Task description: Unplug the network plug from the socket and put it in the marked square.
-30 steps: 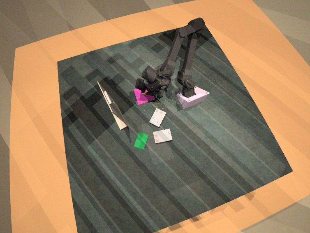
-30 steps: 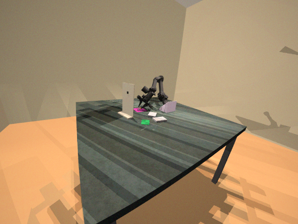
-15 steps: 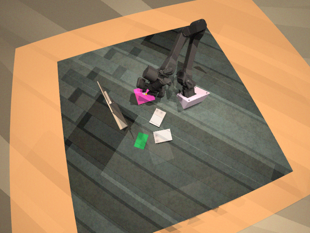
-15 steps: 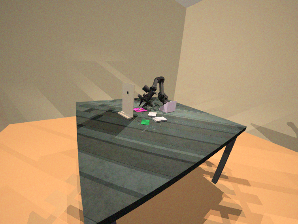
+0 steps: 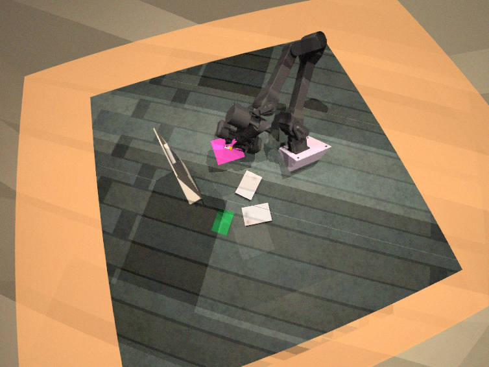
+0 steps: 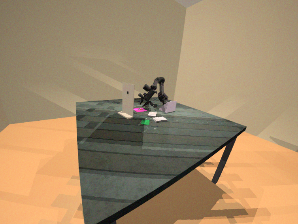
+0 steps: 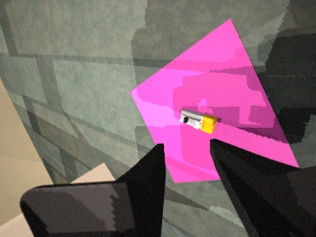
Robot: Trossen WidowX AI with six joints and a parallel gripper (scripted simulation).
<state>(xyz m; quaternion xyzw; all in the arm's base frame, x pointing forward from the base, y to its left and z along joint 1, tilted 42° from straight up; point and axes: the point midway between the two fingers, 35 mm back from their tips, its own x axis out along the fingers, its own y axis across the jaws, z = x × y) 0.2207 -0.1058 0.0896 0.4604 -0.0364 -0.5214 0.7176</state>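
Now: the network plug 40 mm below my gripper tip, 10 mm to the right of it and 10 mm ahead of it. From my gripper tip the other things lie so: magenta marked square 40 mm below, 10 mm to the right, 10 mm ahead; upright panel 210 mm ahead, 80 mm above, 70 mm to the left.
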